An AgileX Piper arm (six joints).
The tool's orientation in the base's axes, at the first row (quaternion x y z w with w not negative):
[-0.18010 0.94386 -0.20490 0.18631]
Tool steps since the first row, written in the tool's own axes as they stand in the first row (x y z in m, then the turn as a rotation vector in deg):
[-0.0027 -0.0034 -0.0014 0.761 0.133 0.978]
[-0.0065 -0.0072 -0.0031 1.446 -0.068 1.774]
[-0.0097 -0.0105 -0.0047 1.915 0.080 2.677]
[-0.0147 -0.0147 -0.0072 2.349 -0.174 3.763]
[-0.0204 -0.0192 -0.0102 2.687 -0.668 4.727]
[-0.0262 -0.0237 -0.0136 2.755 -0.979 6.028]
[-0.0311 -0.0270 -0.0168 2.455 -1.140 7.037]
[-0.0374 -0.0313 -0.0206 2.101 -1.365 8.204]
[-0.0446 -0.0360 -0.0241 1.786 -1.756 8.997]
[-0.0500 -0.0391 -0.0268 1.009 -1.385 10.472]
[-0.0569 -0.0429 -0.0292 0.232 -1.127 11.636]
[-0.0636 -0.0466 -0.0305 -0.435 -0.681 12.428]
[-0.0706 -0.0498 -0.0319 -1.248 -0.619 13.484]
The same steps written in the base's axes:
[0.0026 -0.0013 0.0035 -0.278 -0.516 -1.100]
[0.0062 -0.0024 0.0077 -0.479 -1.227 -1.873]
[0.0092 -0.0034 0.0114 -0.540 -1.585 -2.835]
[0.0135 -0.0041 0.0169 -0.386 -2.329 -3.760]
[0.0184 -0.0046 0.0230 -0.139 -3.198 -4.445]
[0.0231 -0.0049 0.0296 0.438 -3.907 -5.425]
[0.0269 -0.0047 0.0351 1.170 -4.242 -6.122]
[0.0319 -0.0045 0.0420 2.032 -4.659 -6.910]
[0.0378 -0.0044 0.0491 2.745 -5.114 -7.316]
[0.0422 -0.0039 0.0543 3.948 -4.947 -8.517]
[0.0481 -0.0035 0.0600 5.047 -4.776 -9.404]
[0.0544 -0.0034 0.0646 5.844 -4.372 -10.092]
[0.0607 -0.0028 0.0692 6.981 -4.318 -10.788]

